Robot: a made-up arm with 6 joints.
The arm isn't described. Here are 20 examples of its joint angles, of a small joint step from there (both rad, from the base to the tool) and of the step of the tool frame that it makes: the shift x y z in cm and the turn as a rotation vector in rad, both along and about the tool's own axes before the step.
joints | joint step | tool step
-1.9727 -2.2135 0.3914 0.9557 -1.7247 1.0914 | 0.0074 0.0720 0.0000 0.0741 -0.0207 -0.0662 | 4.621 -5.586 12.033 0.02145 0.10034 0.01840
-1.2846 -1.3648 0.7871 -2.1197 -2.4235 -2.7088 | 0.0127 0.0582 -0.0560 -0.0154 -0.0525 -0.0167 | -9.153 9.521 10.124 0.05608 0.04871 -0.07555
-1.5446 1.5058 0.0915 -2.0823 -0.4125 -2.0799 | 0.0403 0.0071 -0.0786 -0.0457 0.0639 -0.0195 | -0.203 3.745 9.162 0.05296 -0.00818 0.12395
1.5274 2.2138 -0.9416 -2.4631 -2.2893 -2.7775 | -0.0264 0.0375 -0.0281 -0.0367 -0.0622 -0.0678 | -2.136 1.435 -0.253 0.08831 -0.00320 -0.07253
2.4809 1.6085 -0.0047 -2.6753 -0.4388 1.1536 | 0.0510 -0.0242 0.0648 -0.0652 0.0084 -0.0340 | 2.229 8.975 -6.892 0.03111 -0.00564 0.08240
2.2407 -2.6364 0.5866 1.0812 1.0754 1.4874 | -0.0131 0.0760 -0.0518 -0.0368 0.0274 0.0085 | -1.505 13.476 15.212 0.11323 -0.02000 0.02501
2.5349 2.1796 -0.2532 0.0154 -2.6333 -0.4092 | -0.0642 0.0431 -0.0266 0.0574 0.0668 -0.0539 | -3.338 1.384 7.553 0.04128 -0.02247 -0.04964
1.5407 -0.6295 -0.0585 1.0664 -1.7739 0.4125 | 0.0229 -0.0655 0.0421 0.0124 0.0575 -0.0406 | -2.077 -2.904 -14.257 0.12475 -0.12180 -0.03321
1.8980 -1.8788 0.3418 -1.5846 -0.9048 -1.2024 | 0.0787 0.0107 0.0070 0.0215 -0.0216 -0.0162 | -10.306 8.146 4.369 0.04415 0.01945 0.03502
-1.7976 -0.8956 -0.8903 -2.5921 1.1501 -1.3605 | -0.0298 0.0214 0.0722 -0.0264 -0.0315 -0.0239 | -5.020 -4.056 -4.432 0.08140 0.01054 -0.05902
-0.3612 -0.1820 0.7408 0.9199 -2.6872 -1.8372 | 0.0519 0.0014 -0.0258 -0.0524 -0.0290 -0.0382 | 0.096 1.222 -3.765 -0.06380 -0.00357 -0.02100
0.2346 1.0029 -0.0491 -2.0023 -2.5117 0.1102 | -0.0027 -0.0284 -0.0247 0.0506 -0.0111 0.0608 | 2.204 0.516 -3.071 -0.02394 0.01561 -0.02950
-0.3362 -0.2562 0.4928 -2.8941 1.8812 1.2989 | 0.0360 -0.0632 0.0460 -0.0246 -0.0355 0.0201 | -10.649 -11.148 6.190 -0.03355 0.08523 0.12988
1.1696 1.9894 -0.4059 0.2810 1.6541 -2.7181 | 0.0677 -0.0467 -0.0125 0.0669 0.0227 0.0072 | 3.790 -0.882 -7.206 -0.05331 0.08558 -0.09134
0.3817 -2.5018 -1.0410 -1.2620 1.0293 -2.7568 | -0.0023 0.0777 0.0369 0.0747 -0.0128 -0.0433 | 4.692 -5.618 0.575 -0.02966 -0.00842 -0.05203
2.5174 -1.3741 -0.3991 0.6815 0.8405 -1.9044 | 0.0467 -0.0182 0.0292 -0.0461 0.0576 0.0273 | -2.621 2.445 4.581 0.02097 -0.03267 0.12726
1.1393 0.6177 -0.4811 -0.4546 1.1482 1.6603 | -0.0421 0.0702 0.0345 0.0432 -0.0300 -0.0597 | 6.110 6.111 -3.781 0.02866 0.00532 0.05506
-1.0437 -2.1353 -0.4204 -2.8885 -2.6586 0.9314 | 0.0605 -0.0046 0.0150 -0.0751 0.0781 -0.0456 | 1.027 3.799 7.473 -0.07797 -0.08135 -0.01366
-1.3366 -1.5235 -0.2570 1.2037 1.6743 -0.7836 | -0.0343 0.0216 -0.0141 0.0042 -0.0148 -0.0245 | 2.699 0.111 -5.233 0.05735 0.05048 -0.00332
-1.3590 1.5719 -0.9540 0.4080 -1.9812 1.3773 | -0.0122 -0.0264 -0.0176 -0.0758 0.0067 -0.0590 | 4.105 0.267 0.170 0.02058 -0.07597 -0.00174
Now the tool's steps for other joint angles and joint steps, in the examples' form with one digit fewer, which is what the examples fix.
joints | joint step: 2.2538 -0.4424 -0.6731 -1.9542 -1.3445 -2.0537 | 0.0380 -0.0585 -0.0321 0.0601 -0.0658 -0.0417
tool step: -2.29 -3.27 4.64 0.0168 -0.1097 -0.0648
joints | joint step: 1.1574 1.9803 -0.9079 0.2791 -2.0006 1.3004 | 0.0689 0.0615 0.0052 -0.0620 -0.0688 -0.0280
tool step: -1.61 -2.95 2.12 0.0530 -0.0228 0.1524
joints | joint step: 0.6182 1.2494 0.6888 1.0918 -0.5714 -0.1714 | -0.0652 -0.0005 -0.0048 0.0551 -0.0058 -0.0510
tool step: 5.70 -7.17 -9.30 0.0449 0.0507 -0.0387
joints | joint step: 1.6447 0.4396 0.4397 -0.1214 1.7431 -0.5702 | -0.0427 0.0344 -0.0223 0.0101 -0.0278 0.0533
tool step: -6.60 -7.09 2.57 -0.1002 0.0763 -0.0268
